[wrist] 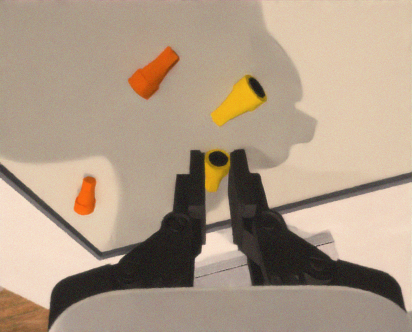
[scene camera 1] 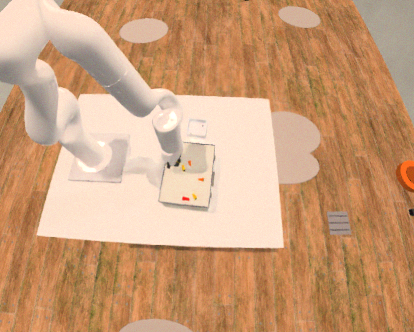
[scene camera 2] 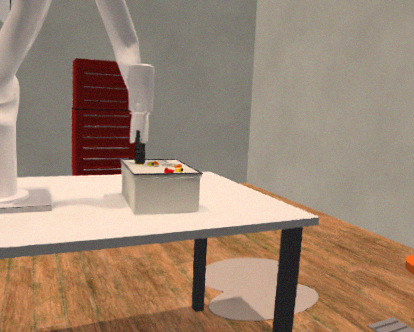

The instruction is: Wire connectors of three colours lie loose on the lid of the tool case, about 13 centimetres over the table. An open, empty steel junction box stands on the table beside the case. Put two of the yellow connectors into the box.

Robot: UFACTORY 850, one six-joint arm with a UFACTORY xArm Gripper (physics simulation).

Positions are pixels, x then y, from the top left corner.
Labels:
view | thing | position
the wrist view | gripper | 216,170
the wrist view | yellow connector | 247,95
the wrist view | orange connector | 145,82
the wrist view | tool case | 328,131
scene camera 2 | gripper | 139,163
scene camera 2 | tool case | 148,190

